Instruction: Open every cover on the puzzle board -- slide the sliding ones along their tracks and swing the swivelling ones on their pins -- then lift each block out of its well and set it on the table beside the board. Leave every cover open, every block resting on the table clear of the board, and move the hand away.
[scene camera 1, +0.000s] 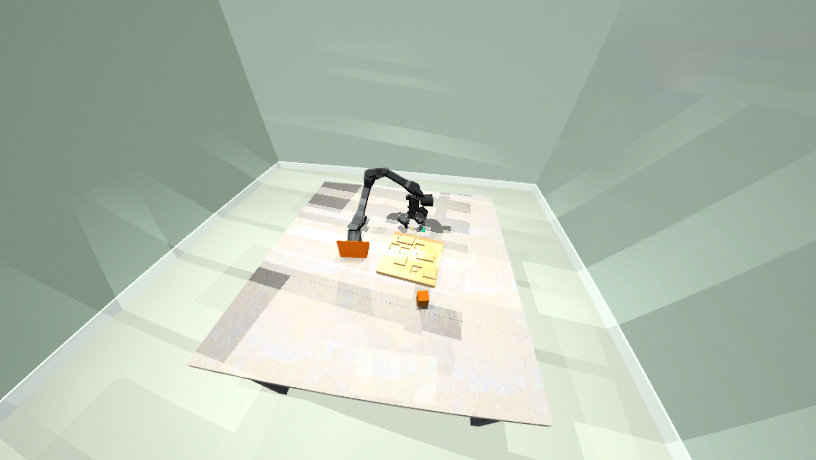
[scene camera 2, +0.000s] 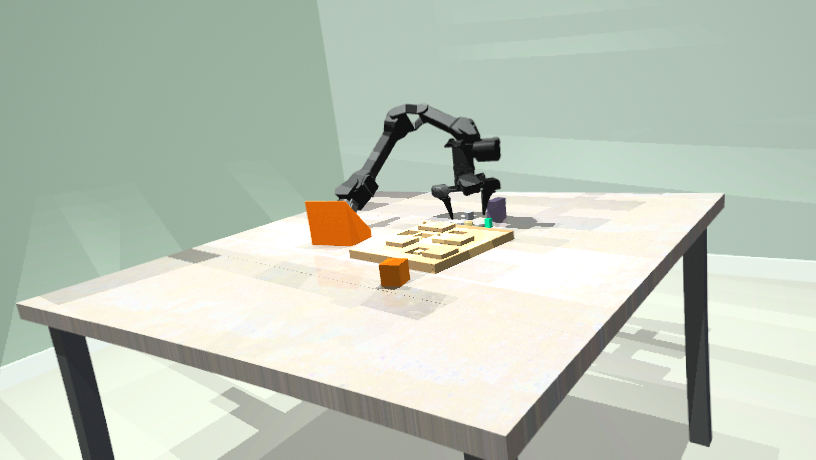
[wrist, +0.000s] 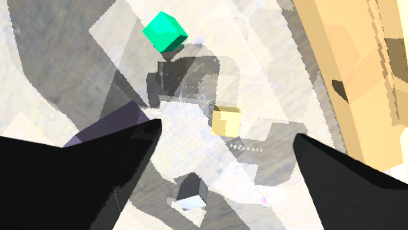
Labels:
same spot on wooden puzzle board: (scene camera 2: 377, 251) = (scene camera 1: 394, 272)

